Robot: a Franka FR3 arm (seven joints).
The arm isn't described. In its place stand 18 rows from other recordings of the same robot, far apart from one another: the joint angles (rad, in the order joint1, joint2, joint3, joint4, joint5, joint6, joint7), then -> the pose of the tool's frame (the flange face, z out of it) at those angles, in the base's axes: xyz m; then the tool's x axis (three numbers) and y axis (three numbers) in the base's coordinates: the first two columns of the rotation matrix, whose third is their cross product.
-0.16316, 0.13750, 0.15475, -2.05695, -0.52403, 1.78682, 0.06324 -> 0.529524 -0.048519 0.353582 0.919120 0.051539 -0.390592 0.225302 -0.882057 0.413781
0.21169, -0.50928, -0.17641, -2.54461, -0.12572, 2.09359, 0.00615 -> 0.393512 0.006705 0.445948 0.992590 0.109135 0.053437 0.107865 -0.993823 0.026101
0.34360, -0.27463, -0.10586, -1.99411, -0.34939, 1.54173, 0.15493 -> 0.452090 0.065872 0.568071 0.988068 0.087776 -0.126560 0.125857 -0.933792 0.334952
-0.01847, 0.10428, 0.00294, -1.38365, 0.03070, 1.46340, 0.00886 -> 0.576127 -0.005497 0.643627 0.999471 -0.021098 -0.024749 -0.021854 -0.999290 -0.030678
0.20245, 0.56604, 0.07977, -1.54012, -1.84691, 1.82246, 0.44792 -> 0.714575 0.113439 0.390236 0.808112 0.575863 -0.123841 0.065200 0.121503 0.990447
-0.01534, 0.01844, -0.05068, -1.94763, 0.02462, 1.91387, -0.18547 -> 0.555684 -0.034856 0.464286 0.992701 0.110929 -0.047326 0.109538 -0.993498 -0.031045
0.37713, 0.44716, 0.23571, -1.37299, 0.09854, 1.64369, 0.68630 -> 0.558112 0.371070 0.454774 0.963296 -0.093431 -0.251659 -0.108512 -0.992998 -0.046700
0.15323, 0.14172, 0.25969, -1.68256, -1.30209, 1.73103, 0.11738 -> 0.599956 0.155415 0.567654 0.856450 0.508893 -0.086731 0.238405 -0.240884 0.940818
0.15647, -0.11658, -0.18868, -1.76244, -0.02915, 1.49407, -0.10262 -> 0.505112 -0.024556 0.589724 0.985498 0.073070 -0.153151 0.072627 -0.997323 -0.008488
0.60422, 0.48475, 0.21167, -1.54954, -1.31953, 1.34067, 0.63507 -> 0.541864 0.365528 0.414936 0.897334 0.430127 0.098902 0.003680 -0.231374 0.972858
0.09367, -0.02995, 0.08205, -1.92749, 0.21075, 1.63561, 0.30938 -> 0.509405 0.112273 0.482091 0.939708 -0.149451 -0.307594 -0.190275 -0.975866 -0.107153
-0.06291, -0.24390, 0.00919, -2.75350, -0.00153, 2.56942, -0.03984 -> 0.390828 -0.021178 0.296925 0.998142 -0.012637 0.059599 -0.012988 -0.999901 0.005501
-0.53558, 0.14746, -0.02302, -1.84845, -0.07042, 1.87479, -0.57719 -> 0.494683 -0.314889 0.433598 0.989360 0.044040 -0.138662 0.043101 -0.999023 -0.009774
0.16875, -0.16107, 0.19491, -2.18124, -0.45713, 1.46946, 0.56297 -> 0.425567 0.109847 0.439299 0.957778 -0.197679 -0.208769 -0.021391 -0.773113 0.633907
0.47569, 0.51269, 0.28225, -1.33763, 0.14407, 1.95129, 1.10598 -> 0.541128 0.467822 0.456715 0.897466 -0.395014 -0.196261 -0.432583 -0.875174 -0.216664
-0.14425, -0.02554, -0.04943, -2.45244, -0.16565, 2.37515, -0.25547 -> 0.461703 -0.092330 0.303711 0.980335 0.178952 -0.083179 0.186143 -0.978513 0.088679
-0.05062, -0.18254, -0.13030, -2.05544, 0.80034, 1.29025, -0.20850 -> 0.449700 0.006931 0.523760 0.932518 0.183075 -0.311279 -0.142120 -0.606363 -0.782384
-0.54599, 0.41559, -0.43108, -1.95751, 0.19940, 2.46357, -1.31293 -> 0.362690 -0.513095 0.293562 0.972905 0.230941 0.011029 0.227198 -0.963800 0.139538
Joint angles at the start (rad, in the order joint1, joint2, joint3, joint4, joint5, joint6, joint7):
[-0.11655 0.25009 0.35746 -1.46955 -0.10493 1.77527 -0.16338]
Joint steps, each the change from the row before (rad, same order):
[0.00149 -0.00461 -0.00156 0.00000 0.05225 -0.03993 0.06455]
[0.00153 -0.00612 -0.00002 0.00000 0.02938 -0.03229 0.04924]
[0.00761 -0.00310 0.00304 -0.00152 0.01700 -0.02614 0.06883]
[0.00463 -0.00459 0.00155 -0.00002 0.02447 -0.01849 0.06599]
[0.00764 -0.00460 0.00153 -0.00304 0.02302 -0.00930 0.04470]
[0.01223 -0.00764 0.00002 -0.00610 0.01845 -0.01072 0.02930]
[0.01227 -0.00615 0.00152 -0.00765 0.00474 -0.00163 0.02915]
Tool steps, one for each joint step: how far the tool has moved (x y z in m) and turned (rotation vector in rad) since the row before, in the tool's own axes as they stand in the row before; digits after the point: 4 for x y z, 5 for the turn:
[-0.0041 -0.0059 0.0005 0.05366 -0.02898 0.07400]
[-0.0041 -0.0047 -0.0009 0.02889 -0.02455 0.05176]
[-0.0030 -0.0086 0.0014 0.01684 -0.02498 0.06007]
[-0.0030 -0.0067 -0.0009 0.02218 -0.01581 0.06188]
[-0.0028 -0.0083 0.0001 0.02028 -0.01117 0.03718]
[-0.0045 -0.0099 0.0004 0.01343 -0.01333 0.01801]
[-0.0034 -0.0091 0.0014 0.00124 -0.00562 0.01561]

